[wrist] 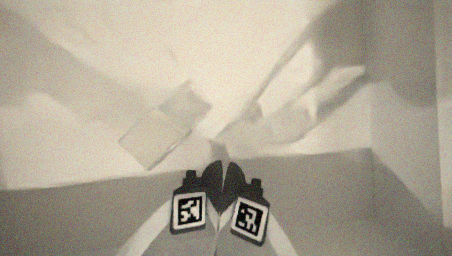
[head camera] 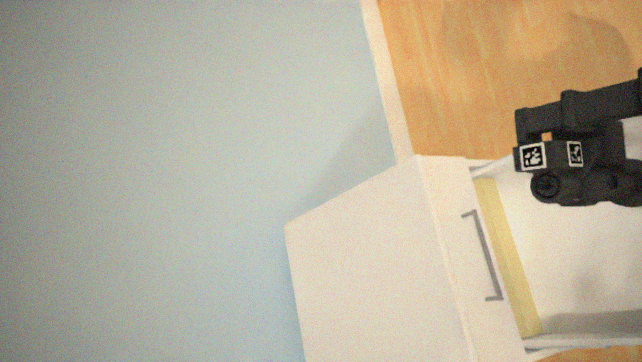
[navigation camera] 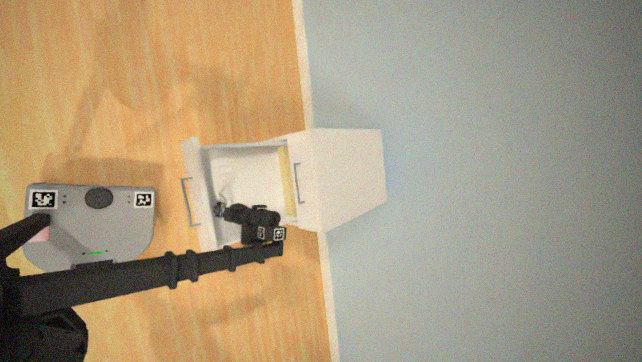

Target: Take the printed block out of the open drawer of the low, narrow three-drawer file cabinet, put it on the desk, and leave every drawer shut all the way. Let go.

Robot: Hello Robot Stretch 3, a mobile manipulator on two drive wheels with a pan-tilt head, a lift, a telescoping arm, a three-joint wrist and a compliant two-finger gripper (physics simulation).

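Observation:
The low white file cabinet [head camera: 370, 260] [navigation camera: 350, 175] stands against the wall. A drawer [navigation camera: 192, 155] below the top one is pulled out; whether it is the middle or bottom one I cannot tell. The top drawer front [head camera: 446, 200] [navigation camera: 306, 200], with its grey handle, looks shut. In the wrist view the pale block [wrist: 154, 139] lies tilted on the open drawer's floor near the grey wall. My gripper [wrist: 223, 179] [navigation camera: 219, 209] is over the drawer, its fingertips almost together and nothing between them, to the right of the block and apart from it. The desk does not show.
A yellow strip [head camera: 507, 255] [navigation camera: 287, 180] runs across the drawer's cabinet end. The arm [navigation camera: 150, 272] extends along the drawer's side. My grey base [navigation camera: 115, 220] stands in front of the drawer's handle [navigation camera: 187, 202]. The wall [head camera: 150, 175] [navigation camera: 480, 175] is behind the cabinet.

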